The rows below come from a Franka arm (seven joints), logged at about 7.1 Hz.
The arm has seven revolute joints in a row. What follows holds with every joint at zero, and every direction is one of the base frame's.
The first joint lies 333 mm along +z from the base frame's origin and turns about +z.
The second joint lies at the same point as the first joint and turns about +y.
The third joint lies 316 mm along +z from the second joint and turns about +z.
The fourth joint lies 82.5 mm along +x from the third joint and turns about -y.
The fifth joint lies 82.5 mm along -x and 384 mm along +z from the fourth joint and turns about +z.
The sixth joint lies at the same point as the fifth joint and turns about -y.
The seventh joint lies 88 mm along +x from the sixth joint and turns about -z.
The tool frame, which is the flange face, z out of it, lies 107 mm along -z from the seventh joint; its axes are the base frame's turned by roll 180, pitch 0 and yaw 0 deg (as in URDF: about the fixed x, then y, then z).
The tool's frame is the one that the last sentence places.
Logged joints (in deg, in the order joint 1, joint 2, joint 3, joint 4, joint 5, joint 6, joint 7), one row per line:
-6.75, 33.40, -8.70, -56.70, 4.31, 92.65, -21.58
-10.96, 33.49, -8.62, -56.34, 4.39, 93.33, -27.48
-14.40, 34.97, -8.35, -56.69, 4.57, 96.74, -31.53
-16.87, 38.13, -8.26, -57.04, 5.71, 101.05, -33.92
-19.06, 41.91, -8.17, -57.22, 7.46, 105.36, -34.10
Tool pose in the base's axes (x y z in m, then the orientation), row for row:
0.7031, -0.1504, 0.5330, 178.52, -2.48, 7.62
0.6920, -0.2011, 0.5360, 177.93, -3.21, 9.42
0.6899, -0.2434, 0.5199, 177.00, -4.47, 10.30
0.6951, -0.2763, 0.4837, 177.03, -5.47, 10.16
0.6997, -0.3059, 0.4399, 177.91, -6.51, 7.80
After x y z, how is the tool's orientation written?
As angles about the fixed x, y, z axes (roll, pitch, yaw), in degrees.
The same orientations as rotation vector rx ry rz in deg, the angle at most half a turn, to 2 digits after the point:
178.25, 11.82, 4.01
177.53, 14.54, 5.24
176.57, 15.73, 7.31
176.63, 15.48, 8.84
177.66, 11.93, 10.32

